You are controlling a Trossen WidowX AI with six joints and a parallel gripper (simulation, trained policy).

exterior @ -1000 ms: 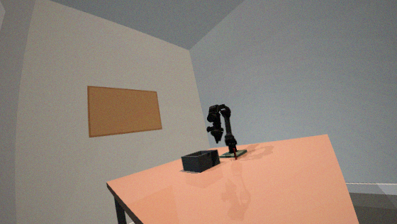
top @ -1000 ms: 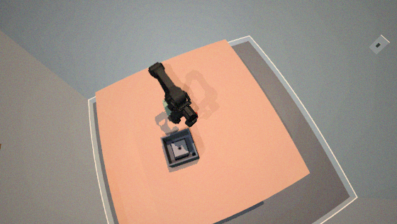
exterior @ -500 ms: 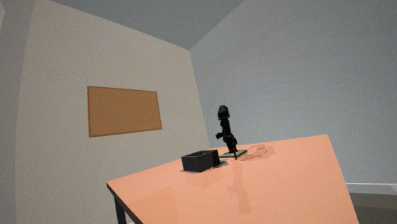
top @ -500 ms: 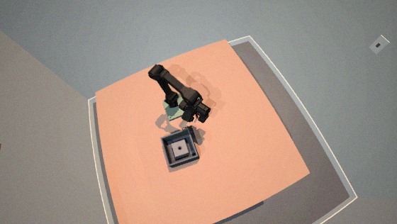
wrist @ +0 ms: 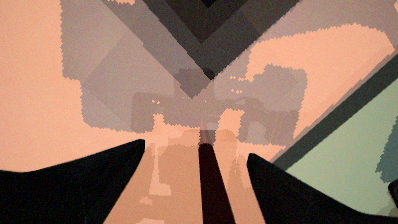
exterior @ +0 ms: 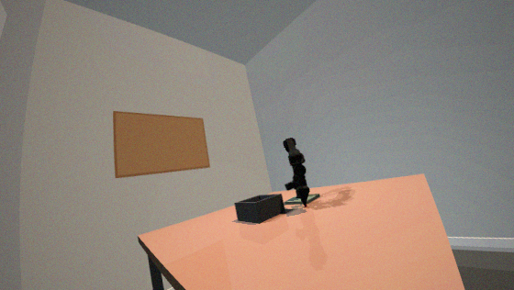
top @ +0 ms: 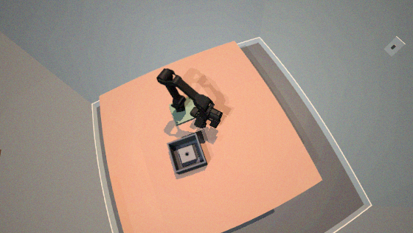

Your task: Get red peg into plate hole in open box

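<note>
Now: the red peg 2 cm above my gripper tip and 1 cm behind it. Round my gripper tip: dark box 19 cm ahead, 15 cm to the right; grey plate 19 cm ahead, 15 cm to the right, 2 cm above.
</note>
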